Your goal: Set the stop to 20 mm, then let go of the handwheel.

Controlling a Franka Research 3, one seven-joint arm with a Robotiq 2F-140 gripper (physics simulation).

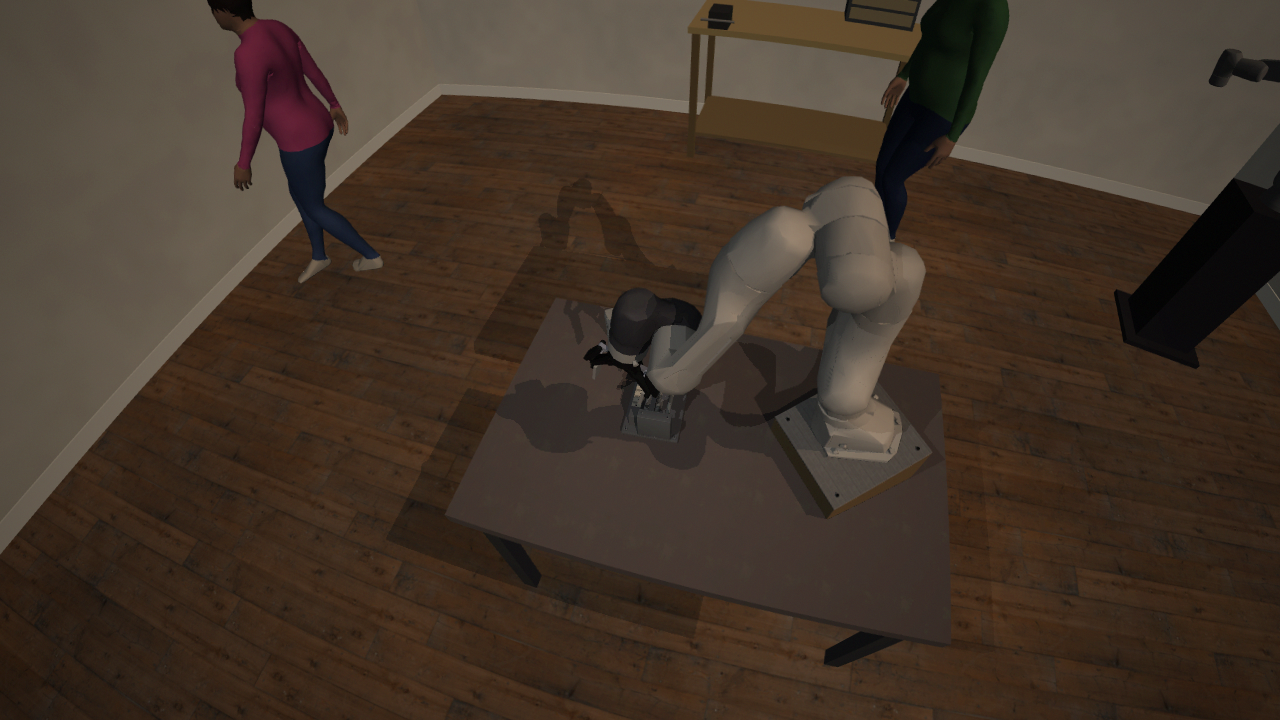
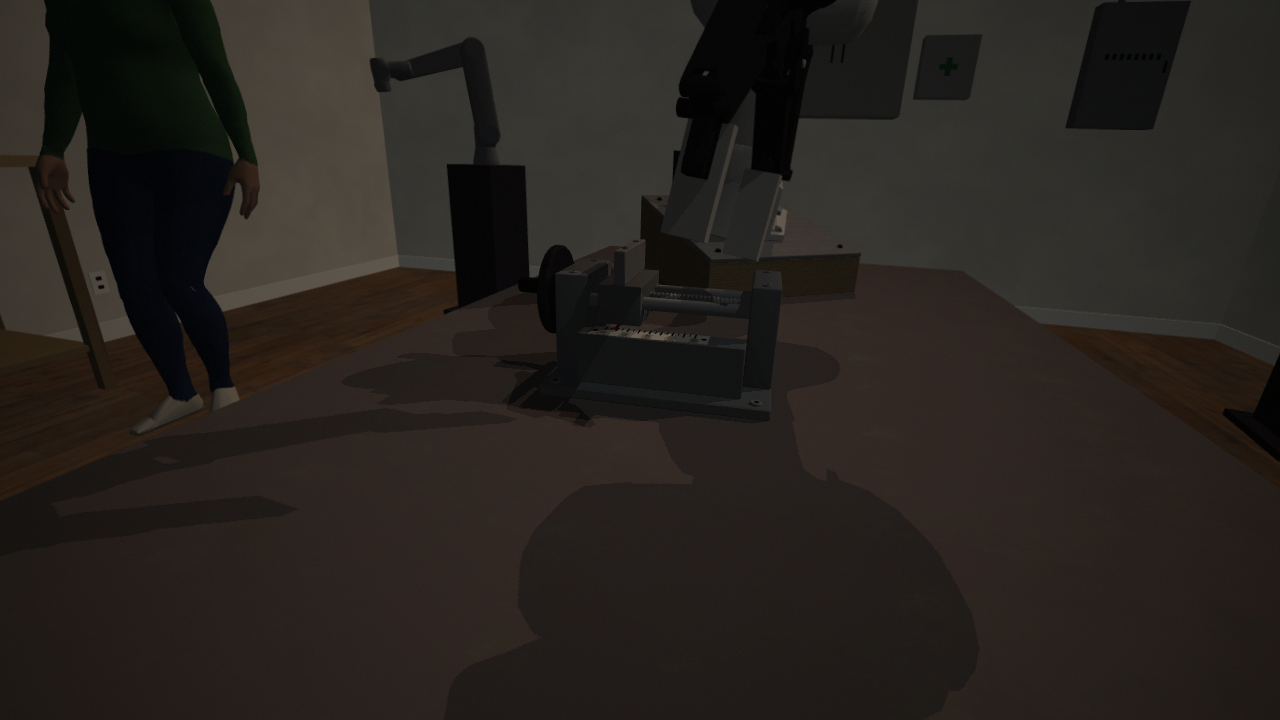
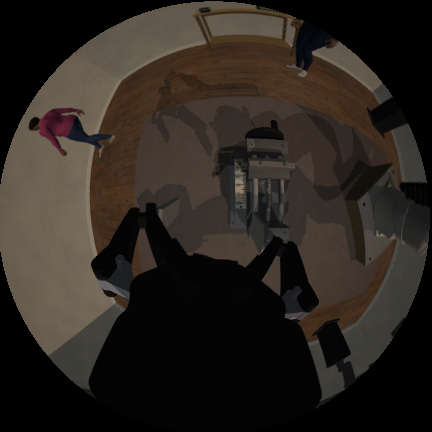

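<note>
The grey screw-driven stop fixture (image 1: 656,422) (image 2: 662,365) stands upright on the table. Its black handwheel (image 2: 553,304) (image 3: 265,133) is at one end, with a small handle sticking out. The stop carriage (image 2: 622,300) (image 3: 270,170) sits on the rods near the handwheel end. A scale with tick marks (image 2: 657,334) (image 3: 240,186) runs alongside; its numbers are too small to read. My gripper (image 2: 718,241) (image 3: 215,214) is open, with its fingers wide apart and nothing between them. It is above the fixture's end away from the handwheel, apart from the handwheel.
The arm's base block (image 1: 810,470) (image 2: 783,275) (image 3: 361,225) stands on the same table (image 1: 716,528). A person in pink (image 1: 284,98) and a person in green (image 1: 962,67) stand on the floor. A wooden workbench (image 1: 805,31) is by the wall.
</note>
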